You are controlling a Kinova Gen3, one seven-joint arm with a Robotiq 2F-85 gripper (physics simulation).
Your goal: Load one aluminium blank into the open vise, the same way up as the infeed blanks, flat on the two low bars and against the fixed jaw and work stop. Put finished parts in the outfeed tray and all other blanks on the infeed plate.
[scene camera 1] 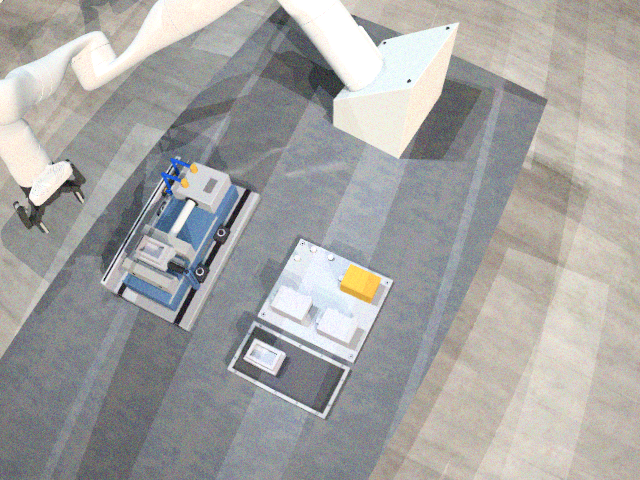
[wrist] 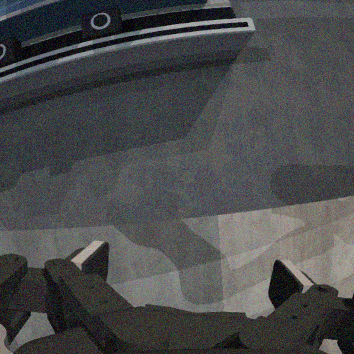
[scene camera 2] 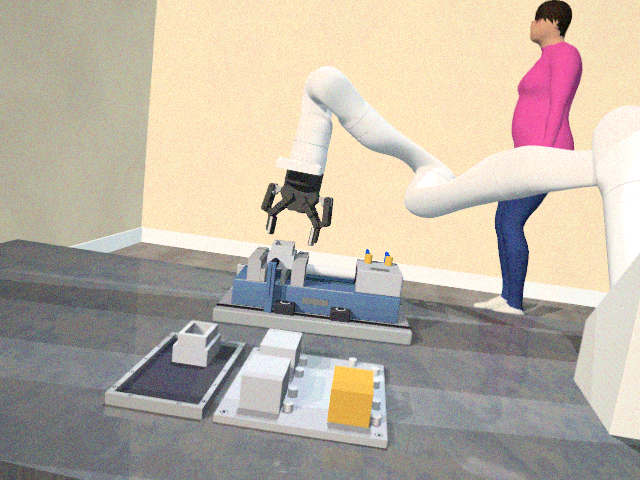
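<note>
My gripper point(scene camera 1: 62, 212) point(scene camera 2: 291, 233) point(wrist: 190, 270) is open and empty, raised in the air off the far side of the vise point(scene camera 1: 196, 227) point(scene camera 2: 361, 308) from the infeed plate. A grey part with a rectangular pocket on top point(scene camera 1: 153, 251) point(scene camera 2: 282, 250) stands between the vise jaws; its underside and any jaw gap are hidden. Two plain aluminium blanks point(scene camera 1: 292, 304) point(scene camera 1: 337, 326) point(scene camera 2: 281, 345) point(scene camera 2: 264, 384) stand on the infeed plate point(scene camera 1: 310, 279) point(scene camera 2: 305, 421). A pocketed part point(scene camera 1: 263, 356) point(scene camera 2: 195, 348) sits pocket-up in the outfeed tray point(scene camera 1: 276, 393) point(scene camera 2: 155, 406).
An orange block point(scene camera 1: 360, 283) point(scene camera 2: 351, 396) stands on the infeed plate among short pins. A blue upright point(scene camera 2: 270, 286) stands at the vise's side. Blue and orange fittings point(scene camera 1: 178, 170) point(scene camera 2: 377, 257) rise from its end block. A person point(scene camera 2: 547, 98) stands behind the vise area.
</note>
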